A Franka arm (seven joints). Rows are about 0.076 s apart.
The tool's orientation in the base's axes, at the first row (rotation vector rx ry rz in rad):
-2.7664 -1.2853 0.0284
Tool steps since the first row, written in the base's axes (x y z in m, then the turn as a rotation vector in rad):
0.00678 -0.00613 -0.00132 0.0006 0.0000 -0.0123
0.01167 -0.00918 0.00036 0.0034 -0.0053 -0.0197
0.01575 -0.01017 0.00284 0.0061 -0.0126 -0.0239
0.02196 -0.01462 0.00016 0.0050 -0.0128 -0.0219
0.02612 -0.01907 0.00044 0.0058 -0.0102 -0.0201
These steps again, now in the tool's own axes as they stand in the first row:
-0.00033 0.00922 0.00048 0.0001 0.0016 0.0122
0.00053 0.01475 -0.00169 -0.0023 0.0078 0.0190
0.00246 0.01827 -0.00446 -0.0062 0.0149 0.0225
0.00302 0.02609 -0.00246 -0.0070 0.0140 0.0206
0.00231 0.03209 -0.00330 -0.0045 0.0128 0.0189

